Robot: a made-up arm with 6 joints. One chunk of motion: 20 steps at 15 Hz.
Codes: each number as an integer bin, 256 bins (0 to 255) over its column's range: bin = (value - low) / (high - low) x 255, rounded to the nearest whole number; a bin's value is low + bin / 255 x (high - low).
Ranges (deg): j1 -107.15..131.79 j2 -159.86..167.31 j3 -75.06..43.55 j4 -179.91..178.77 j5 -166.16..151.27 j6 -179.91..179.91
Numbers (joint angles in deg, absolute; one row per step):
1: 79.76 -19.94 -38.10 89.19 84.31 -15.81
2: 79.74 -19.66 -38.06 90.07 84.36 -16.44
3: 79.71 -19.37 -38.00 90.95 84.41 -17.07
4: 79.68 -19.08 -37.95 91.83 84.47 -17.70
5: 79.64 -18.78 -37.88 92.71 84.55 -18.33
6: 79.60 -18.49 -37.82 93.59 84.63 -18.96
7: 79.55 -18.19 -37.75 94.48 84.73 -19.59
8: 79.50 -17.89 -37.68 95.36 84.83 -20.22
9: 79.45 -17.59 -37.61 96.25 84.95 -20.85
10: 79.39 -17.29 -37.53 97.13 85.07 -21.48
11: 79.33 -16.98 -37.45 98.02 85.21 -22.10
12: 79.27 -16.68 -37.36 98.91 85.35 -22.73
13: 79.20 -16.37 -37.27 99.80 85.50 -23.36
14: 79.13 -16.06 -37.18 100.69 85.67 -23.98
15: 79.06 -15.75 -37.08 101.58 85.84 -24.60
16: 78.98 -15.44 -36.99 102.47 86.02 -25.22
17: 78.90 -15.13 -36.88 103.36 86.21 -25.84
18: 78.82 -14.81 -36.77 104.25 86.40 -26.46
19: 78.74 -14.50 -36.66 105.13 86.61 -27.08
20: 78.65 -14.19 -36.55 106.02 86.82 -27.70
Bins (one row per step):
1: 199 109 79 191 201 116
2: 199 109 80 192 201 116
3: 199 109 80 193 201 115
4: 199 110 80 193 201 115
5: 199 110 80 194 201 115
6: 199 110 80 194 201 114
7: 199 110 80 195 202 114
8: 199 111 80 196 202 113
9: 199 111 81 196 202 113
10: 199 111 81 197 202 112
11: 199 111 81 198 202 112
12: 199 112 81 198 202 111
13: 199 112 81 199 202 111
14: 199 112 81 199 202 111
15: 199 112 82 200 202 110
16: 199 113 82 201 203 110
17: 199 113 82 201 203 109
18: 198 113 82 202 203 109
19: 198 113 83 203 203 108
20: 198 114 83 203 203 108

